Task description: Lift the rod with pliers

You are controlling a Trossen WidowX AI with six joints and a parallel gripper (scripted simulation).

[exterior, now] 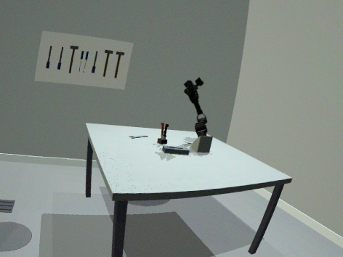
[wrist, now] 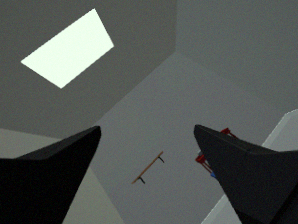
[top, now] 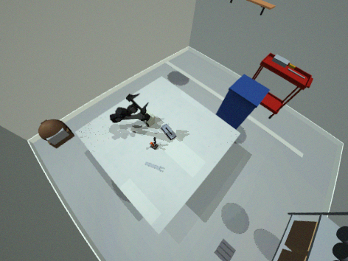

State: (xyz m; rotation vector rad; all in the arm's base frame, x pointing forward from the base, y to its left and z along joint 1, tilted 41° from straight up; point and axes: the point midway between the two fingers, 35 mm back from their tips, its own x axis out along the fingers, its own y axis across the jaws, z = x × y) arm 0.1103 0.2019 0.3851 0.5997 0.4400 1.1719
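My gripper tip is 520 mm above the dark holster, 150 mm short of it and 80 mm to the left of it. From my gripper tip the other things lie so: flat grey strip: 530 mm below, 330 mm ahead, 200 mm to the right; grey channel block: 520 mm below, 140 mm to the left, 140 mm ahead.
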